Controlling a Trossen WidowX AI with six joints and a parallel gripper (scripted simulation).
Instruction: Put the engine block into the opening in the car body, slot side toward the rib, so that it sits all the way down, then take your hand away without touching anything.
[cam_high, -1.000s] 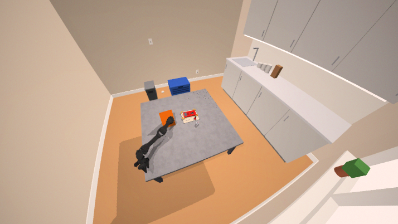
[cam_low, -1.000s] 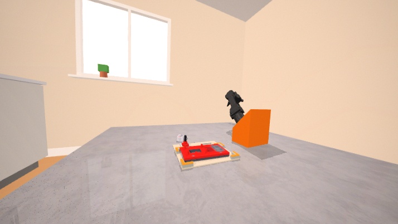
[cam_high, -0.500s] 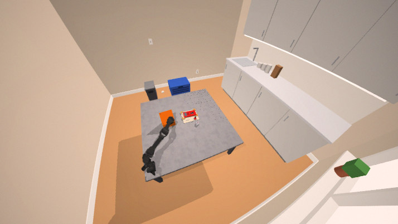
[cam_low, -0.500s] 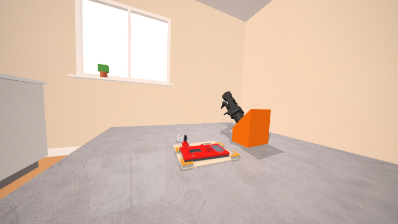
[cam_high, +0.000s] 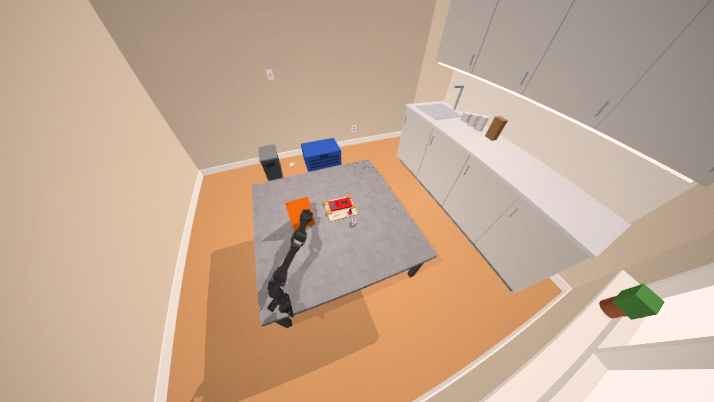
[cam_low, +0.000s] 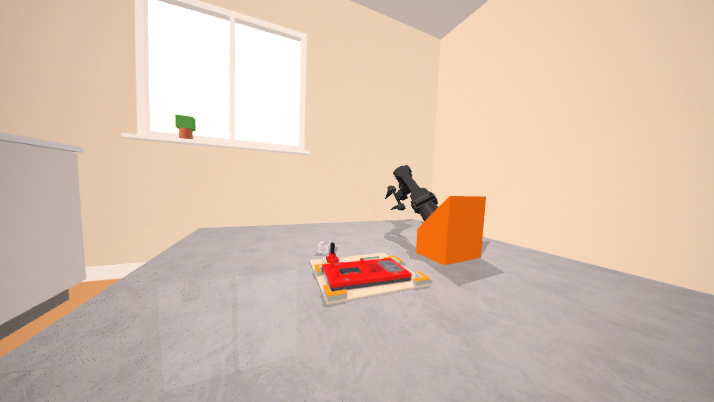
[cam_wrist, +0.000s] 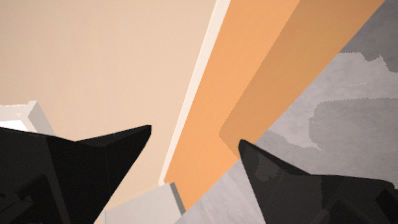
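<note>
The engine block lies 550 mm ahead of my gripper tip, 570 mm to the left of it and 100 mm below it. Also, from my gripper tip: black upright piece: 550 mm ahead, 680 mm to the left, 70 mm below.
</note>
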